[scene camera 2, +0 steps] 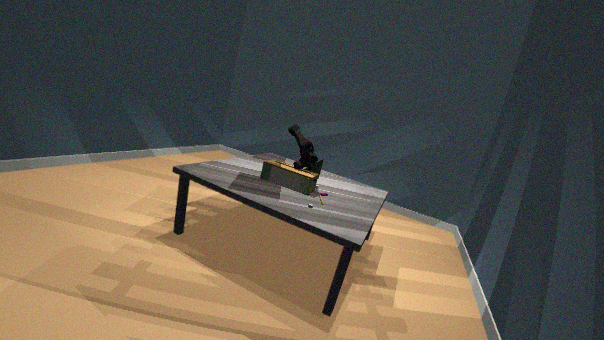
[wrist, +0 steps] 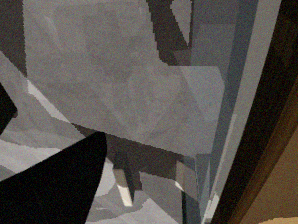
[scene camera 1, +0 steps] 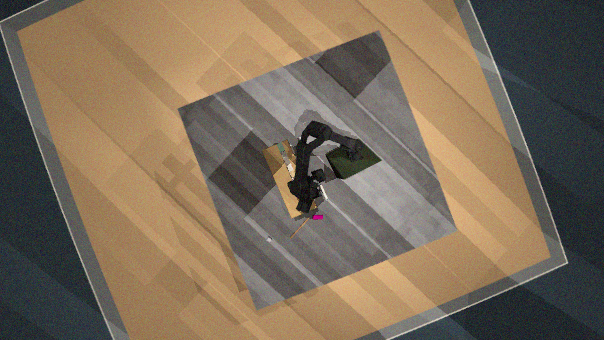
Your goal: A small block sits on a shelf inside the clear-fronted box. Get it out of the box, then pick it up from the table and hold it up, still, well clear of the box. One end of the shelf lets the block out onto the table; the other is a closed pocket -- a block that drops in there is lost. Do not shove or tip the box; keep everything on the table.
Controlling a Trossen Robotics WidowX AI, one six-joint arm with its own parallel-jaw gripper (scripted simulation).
long box: scene camera 2 301, 180; wrist 233, 159; scene camera 1 280, 158
